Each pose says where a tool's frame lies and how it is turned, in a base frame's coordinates. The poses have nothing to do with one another.
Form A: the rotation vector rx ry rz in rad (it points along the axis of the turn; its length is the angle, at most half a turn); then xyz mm.
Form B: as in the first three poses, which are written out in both.
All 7 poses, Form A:
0.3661, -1.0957, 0.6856, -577, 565, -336
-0.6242, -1.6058, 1.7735, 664, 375, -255
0.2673, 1.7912, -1.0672, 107, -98, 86
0.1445, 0.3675, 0.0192, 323, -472, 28
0.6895, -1.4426, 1.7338, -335, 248, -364
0.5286, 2.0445, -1.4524, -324, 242, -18
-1.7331, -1.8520, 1.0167, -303, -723, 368
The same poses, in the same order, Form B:
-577, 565, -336, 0.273, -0.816, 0.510, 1.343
664, 375, -255, -0.252, -0.649, 0.717, 2.473
107, -98, 86, 0.127, 0.852, -0.508, 2.102
323, -472, 28, 0.365, 0.930, 0.049, 0.395
-335, 248, -364, 0.292, -0.612, 0.735, 2.359
-324, 242, -18, 0.206, 0.798, -0.567, 2.563
-303, -723, 368, -0.634, -0.678, 0.372, 2.733

